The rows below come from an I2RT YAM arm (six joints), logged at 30 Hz.
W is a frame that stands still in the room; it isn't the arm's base.
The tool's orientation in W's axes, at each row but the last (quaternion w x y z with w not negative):
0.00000 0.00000 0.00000 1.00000
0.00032 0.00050 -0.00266 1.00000
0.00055 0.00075 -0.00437 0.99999
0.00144 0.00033 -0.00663 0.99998
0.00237 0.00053 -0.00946 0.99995
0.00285 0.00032 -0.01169 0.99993
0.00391 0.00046 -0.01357 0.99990
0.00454 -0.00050 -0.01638 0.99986
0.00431 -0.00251 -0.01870 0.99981
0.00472 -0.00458 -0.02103 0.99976
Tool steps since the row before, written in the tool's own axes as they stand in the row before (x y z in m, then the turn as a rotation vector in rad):
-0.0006 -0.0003 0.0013 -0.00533 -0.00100 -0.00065
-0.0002 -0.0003 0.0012 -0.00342 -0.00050 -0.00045
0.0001 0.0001 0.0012 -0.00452 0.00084 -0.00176
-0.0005 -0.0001 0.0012 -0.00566 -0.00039 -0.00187
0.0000 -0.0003 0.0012 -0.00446 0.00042 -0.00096
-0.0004 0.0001 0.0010 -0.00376 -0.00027 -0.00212
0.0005 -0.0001 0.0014 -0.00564 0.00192 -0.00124
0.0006 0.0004 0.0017 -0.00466 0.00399 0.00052
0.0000 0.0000 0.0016 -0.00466 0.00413 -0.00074
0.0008 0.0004 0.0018 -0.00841 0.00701 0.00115
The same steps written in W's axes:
0.0006 0.0003 0.0013 0.00533 0.00100 -0.00065
0.0002 0.0003 0.0012 0.00342 0.00050 -0.00045
-0.0001 -0.0001 0.0012 0.00452 -0.00083 -0.00177
0.0005 0.0001 0.0012 0.00566 0.00040 -0.00187
0.0000 0.0003 0.0012 0.00446 -0.00042 -0.00097
0.0004 -0.0001 0.0010 0.00376 0.00030 -0.00212
-0.0005 0.0001 0.0014 0.00562 -0.00193 -0.00130
-0.0006 -0.0004 0.0017 0.00462 -0.00405 0.00039
0.0000 -0.0001 0.0016 0.00463 -0.00414 -0.00087
-0.0008 -0.0005 0.0018 0.00833 -0.00713 0.00093

